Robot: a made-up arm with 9 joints.
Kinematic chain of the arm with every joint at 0, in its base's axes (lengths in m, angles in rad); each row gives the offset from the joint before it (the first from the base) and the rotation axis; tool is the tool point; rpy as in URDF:
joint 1: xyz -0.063 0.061 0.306 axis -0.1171 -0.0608 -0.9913
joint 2: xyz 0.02 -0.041 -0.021 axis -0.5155 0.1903 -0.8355
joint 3: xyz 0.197 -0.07 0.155 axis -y
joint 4: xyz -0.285 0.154 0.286 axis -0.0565 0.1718 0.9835
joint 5: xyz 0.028 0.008 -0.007 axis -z
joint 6: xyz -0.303 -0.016 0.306 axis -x
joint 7: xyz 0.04 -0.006 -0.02 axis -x
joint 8: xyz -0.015 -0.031 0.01 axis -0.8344 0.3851 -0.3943
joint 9: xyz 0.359 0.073 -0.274 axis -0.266 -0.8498 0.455
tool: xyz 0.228 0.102 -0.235 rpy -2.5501 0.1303 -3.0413
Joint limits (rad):
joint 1: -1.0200..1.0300
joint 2: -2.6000..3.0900
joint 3: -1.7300..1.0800
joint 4: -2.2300..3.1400
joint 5: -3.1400..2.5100
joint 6: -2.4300..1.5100
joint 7: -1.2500..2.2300
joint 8: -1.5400..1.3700
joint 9: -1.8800..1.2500
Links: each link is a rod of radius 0.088 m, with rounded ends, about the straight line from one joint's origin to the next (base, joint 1, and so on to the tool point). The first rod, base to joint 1, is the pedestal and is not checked.
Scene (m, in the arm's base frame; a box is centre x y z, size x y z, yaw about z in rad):
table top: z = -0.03
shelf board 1: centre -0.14 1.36 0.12 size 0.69 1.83 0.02 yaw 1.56
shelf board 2: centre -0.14 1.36 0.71 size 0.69 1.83 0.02 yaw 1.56
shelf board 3: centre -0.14 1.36 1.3 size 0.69 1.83 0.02 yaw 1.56
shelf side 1: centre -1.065 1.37 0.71 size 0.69 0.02 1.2 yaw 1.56
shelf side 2: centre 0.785 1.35 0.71 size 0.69 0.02 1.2 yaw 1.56
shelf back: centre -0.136 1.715 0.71 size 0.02 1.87 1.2 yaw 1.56
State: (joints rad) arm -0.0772 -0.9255 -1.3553 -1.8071 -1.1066 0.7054 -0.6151 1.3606 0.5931
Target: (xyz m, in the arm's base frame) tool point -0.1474 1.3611 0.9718
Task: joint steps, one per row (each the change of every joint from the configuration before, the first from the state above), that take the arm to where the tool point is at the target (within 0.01 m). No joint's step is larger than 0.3 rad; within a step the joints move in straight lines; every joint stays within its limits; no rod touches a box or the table.
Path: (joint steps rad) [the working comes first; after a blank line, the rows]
Joints at the target: -1.0200 -1.2129 -1.7300 -1.1045 -1.8316 1.3828 -0.0001 1.3700 0.4323
Straight joint move there: touches shelf side 2.

1: -0.2663 -0.2333 0.0751 0.2595 -0.2803 0.1442 0.1266 -0.1692 0.0239
2: -0.2662 -0.2332 0.0751 0.2595 -0.2802 0.1442 0.1266 -0.1693 0.0238
3: -0.2663 -0.2333 0.0751 0.2595 -0.2803 0.1442 0.1266 -0.1692 0.0239
4: -0.0480 0.1375 -0.2000 -0.0253 0.0386 0.0816 0.0784 0.1723 -0.0774
5: -0.0480 0.1374 -0.2000 -0.0253 0.0386 0.0816 0.0784 0.1724 -0.0775
6: -0.0480 0.1375 -0.2000 -0.0253 0.0386 0.0816 0.0784 0.1724 -0.0775

